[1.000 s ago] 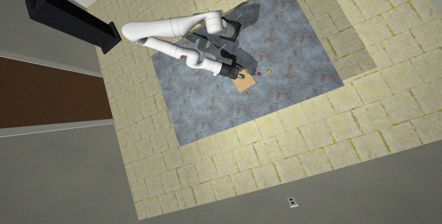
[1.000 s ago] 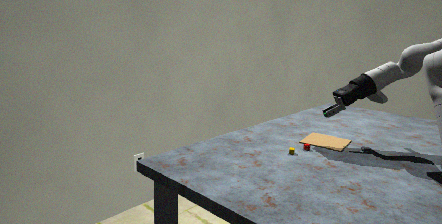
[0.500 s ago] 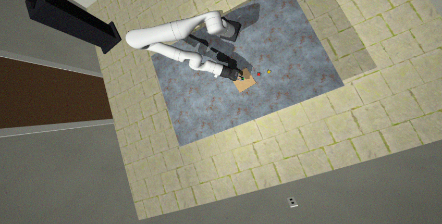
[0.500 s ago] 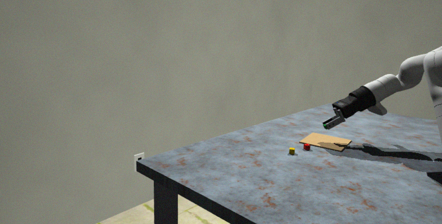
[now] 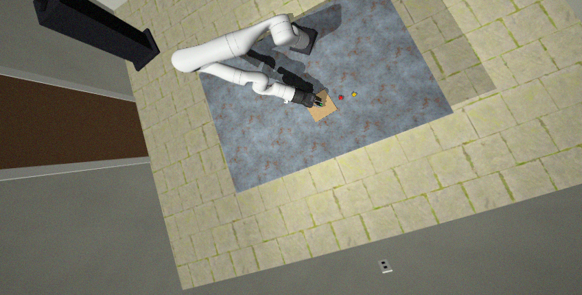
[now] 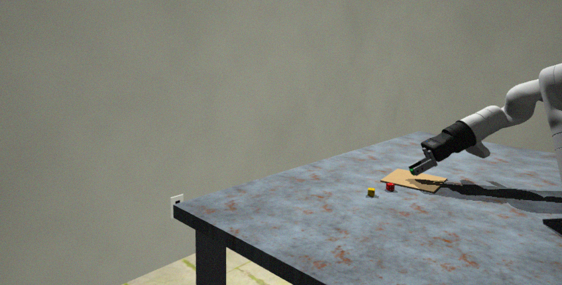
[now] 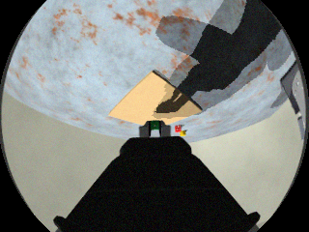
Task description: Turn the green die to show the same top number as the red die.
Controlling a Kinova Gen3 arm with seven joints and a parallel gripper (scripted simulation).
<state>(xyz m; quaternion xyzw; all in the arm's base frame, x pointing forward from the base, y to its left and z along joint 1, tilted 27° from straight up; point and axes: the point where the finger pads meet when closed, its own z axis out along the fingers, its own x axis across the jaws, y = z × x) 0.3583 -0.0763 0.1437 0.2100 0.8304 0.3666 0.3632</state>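
The green die lies 10 mm ahead of my hand, 10 mm to the left of it and 10 mm below it. Round my hand: red die: 30 mm ahead, 120 mm to the left, 30 mm below; then tan mat: 10 mm ahead, 10 mm to the left, 30 mm below; then yellow die: 60 mm ahead, 190 mm to the left, 30 mm below.
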